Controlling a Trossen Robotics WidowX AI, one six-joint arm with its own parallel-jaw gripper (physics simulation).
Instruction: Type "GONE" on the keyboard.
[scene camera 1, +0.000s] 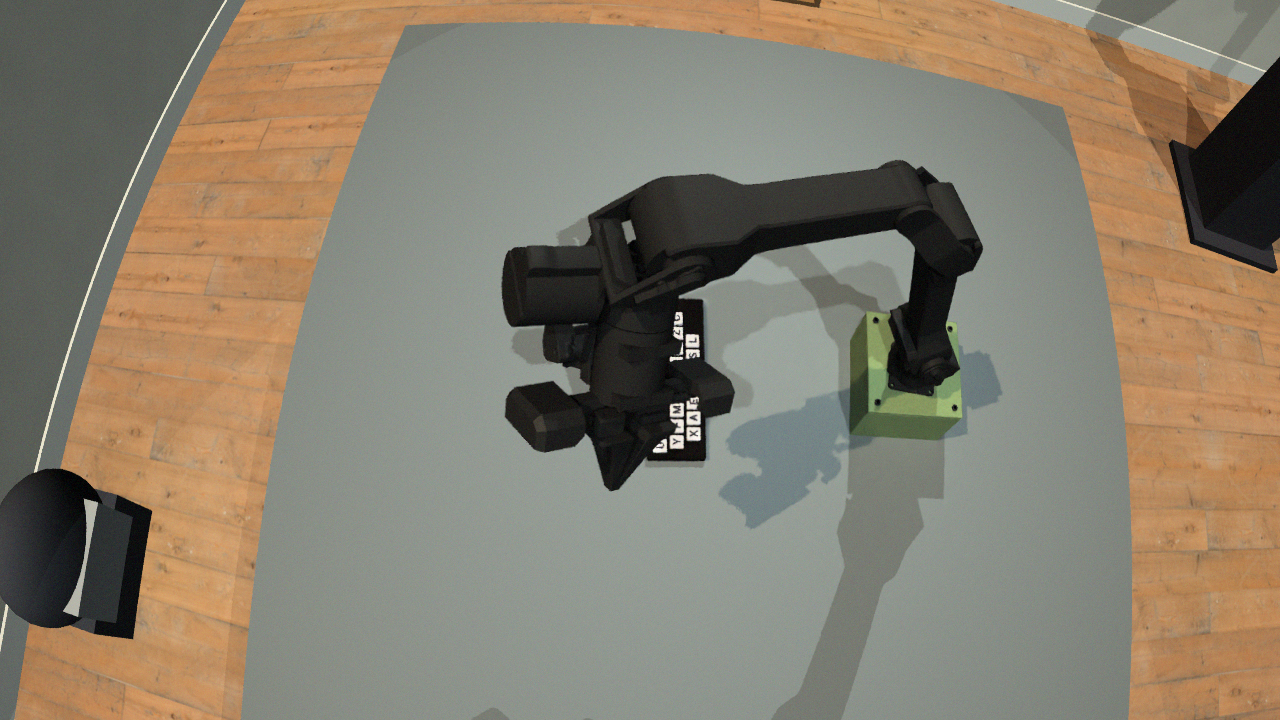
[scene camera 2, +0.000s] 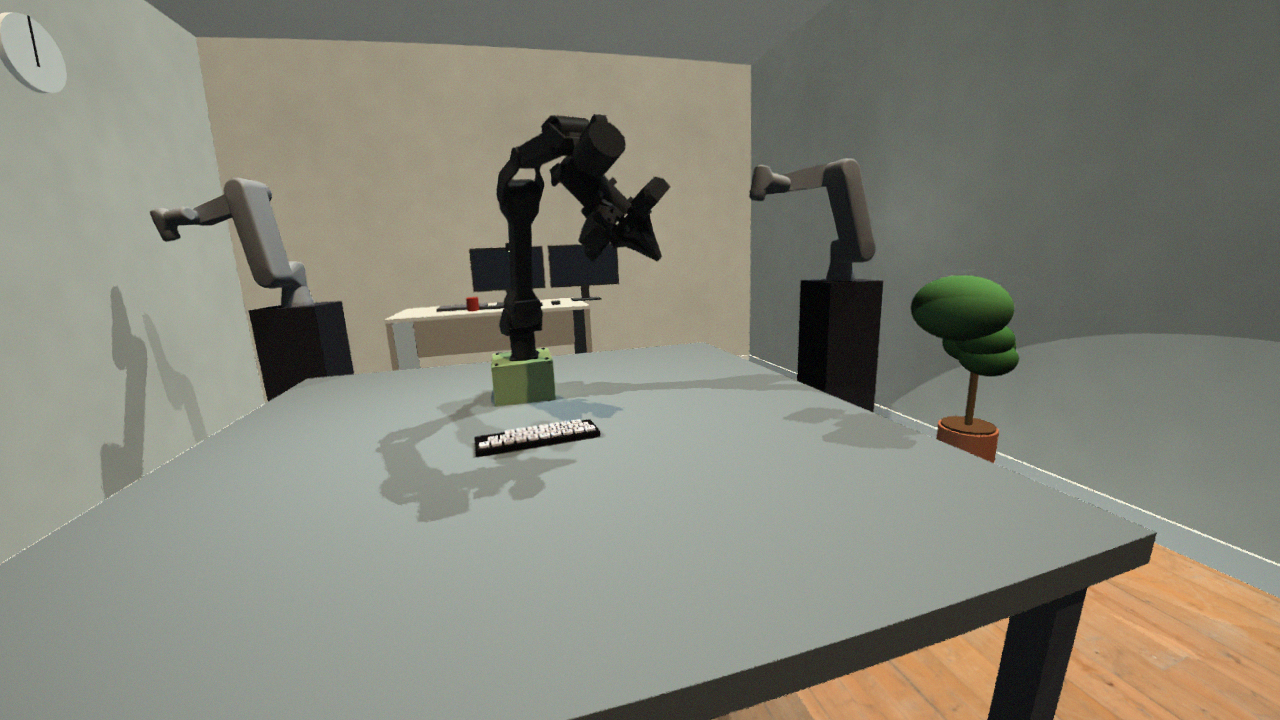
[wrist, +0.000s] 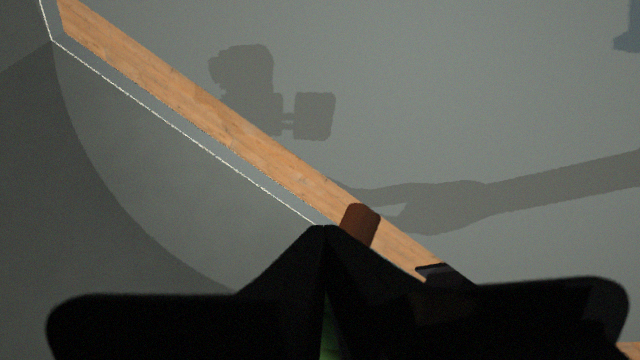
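Pixels of known places: gripper, fingertip midpoint: (scene camera 1: 611, 488) (scene camera 2: 659, 258) (wrist: 323, 237); arm's base at its link origin: (scene camera 1: 912, 369) (scene camera 2: 524, 356).
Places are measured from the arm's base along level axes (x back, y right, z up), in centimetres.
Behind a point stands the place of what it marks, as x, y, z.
A small black keyboard with white letter keys (scene camera 1: 693, 431) {-26.2, -10.4, -7.9} (scene camera 2: 537, 436) {-32.2, -3.6, -7.9} lies on the grey table. In scene camera 1 the arm covers much of it; the letters W, Y, V and X are among those that show. My gripper (scene camera 1: 612, 488) {-33.0, -26.3, 21.7} (scene camera 2: 659, 257) {-33.0, -26.3, 21.7} (wrist: 323, 237) {-33.0, -26.3, 21.7} is shut and empty, its fingertips together. It is high above the table, tilted down and sideways, pointing past the keyboard's end. The keyboard does not show in the wrist view.
The arm stands on a green base block (scene camera 1: 905, 420) {0.3, -6.1, -2.2} (scene camera 2: 523, 380) {-6.3, 0.2, -4.1} behind the keyboard. Beyond the grey table (scene camera 1: 447, 582) {-52.5, -36.3, -9.5} (scene camera 2: 626, 573) {-69.7, -13.9, -9.5} are two grey arms on dark pedestals (scene camera 2: 836, 340) (scene camera 2: 299, 344), a potted plant (scene camera 2: 971, 308) and a desk with monitors (scene camera 2: 581, 266).
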